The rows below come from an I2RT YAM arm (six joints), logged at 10 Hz.
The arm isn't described. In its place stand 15 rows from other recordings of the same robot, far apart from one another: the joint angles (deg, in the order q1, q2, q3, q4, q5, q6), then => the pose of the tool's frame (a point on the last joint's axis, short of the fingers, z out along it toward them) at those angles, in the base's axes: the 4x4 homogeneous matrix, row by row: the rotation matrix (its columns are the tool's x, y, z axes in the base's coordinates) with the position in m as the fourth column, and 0 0 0 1 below.
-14.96 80.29 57.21 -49.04 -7.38 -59.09 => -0.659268 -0.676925 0.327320 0.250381; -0.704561 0.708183 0.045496 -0.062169; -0.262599 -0.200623 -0.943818 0.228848; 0 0 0 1
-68.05 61.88 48.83 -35.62 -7.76 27.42 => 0.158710 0.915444 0.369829 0.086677; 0.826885 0.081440 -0.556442 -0.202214; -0.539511 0.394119 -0.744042 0.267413; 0 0 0 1
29.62 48.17 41.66 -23.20 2.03 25.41 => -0.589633 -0.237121 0.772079 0.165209; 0.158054 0.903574 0.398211 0.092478; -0.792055 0.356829 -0.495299 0.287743; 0 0 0 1
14.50 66.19 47.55 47.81 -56.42 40.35 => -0.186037 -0.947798 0.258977 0.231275; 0.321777 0.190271 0.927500 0.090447; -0.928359 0.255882 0.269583 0.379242; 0 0 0 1
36.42 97.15 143.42 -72.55 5.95 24.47 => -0.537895 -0.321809 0.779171 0.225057; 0.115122 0.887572 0.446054 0.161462; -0.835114 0.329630 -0.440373 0.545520; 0 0 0 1
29.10 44.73 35.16 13.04 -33.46 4.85 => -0.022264 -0.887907 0.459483 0.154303; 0.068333 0.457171 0.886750 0.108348; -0.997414 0.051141 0.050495 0.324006; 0 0 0 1
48.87 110.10 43.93 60.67 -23.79 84.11 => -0.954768 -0.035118 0.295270 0.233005; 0.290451 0.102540 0.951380 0.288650; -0.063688 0.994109 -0.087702 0.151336; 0 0 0 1
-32.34 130.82 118.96 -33.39 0.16 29.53 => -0.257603 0.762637 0.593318 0.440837; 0.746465 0.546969 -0.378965 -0.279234; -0.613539 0.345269 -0.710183 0.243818; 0 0 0 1
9.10 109.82 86.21 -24.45 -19.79 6.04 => -0.769575 -0.292905 0.567416 0.422564; -0.022996 0.900728 0.433775 0.079891; -0.638142 0.320774 -0.699914 0.238754; 0 0 0 1
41.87 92.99 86.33 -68.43 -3.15 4.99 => -0.775745 -0.611806 0.154637 0.231223; -0.578673 0.787418 0.212394 0.209874; -0.251708 0.075279 -0.964871 0.302465; 0 0 0 1
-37.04 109.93 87.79 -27.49 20.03 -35.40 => -0.926133 0.253373 0.279428 0.335195; 0.017081 0.768212 -0.639968 -0.268230; -0.376811 -0.587922 -0.715794 0.243072; 0 0 0 1
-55.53 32.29 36.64 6.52 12.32 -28.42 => -0.345907 0.863468 0.367112 0.074896; -0.317677 0.260376 -0.911748 -0.122518; -0.882853 -0.432003 0.184238 0.353455; 0 0 0 1
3.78 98.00 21.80 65.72 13.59 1.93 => -0.175787 0.172488 0.969199 0.280183; 0.021193 0.984965 -0.171450 0.010129; -0.984200 -0.009599 -0.176800 0.131563; 0 0 0 1
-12.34 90.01 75.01 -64.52 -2.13 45.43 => -0.526693 0.829566 0.185510 0.285691; 0.843961 0.536399 -0.002538 -0.061145; -0.101613 0.155227 -0.982639 0.264299; 0 0 0 1
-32.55 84.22 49.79 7.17 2.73 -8.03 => -0.462357 0.513562 0.722828 0.274561; 0.129586 0.845578 -0.517885 -0.177263; -0.877174 -0.145779 -0.457509 0.236945; 0 0 0 1
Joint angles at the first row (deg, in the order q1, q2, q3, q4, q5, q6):
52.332 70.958 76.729 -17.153 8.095 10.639
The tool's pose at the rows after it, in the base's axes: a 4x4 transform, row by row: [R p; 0 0 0 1], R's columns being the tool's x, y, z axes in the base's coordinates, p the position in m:
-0.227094 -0.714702 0.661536 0.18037; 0.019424 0.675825 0.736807 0.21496; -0.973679 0.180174 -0.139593 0.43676; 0 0 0 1
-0.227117 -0.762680 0.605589 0.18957; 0.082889 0.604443 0.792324 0.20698; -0.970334 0.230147 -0.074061 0.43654; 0 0 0 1
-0.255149 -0.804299 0.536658 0.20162; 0.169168 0.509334 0.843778 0.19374; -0.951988 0.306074 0.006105 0.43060; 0 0 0 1
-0.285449 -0.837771 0.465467 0.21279; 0.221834 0.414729 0.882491 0.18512; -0.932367 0.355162 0.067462 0.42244; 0 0 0 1
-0.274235 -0.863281 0.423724 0.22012; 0.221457 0.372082 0.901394 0.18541; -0.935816 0.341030 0.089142 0.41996; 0 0 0 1
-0.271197 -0.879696 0.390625 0.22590; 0.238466 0.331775 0.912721 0.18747; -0.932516 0.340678 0.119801 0.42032; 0 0 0 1
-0.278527 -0.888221 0.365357 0.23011; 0.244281 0.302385 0.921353 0.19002; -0.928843 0.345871 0.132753 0.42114; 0 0 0 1
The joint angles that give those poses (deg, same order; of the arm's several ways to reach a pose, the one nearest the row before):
50.276 71.411 78.151 -14.770 2.173 10.790
46.777 70.754 75.949 -9.465 -5.815 12.910
41.889 69.720 71.782 -1.699 -15.653 17.921
38.072 69.816 68.250 5.803 -24.060 22.583
36.788 71.082 67.847 9.024 -27.913 22.740
36.168 72.443 67.938 12.490 -30.417 24.131
35.911 73.633 68.539 14.114 -32.137 25.250

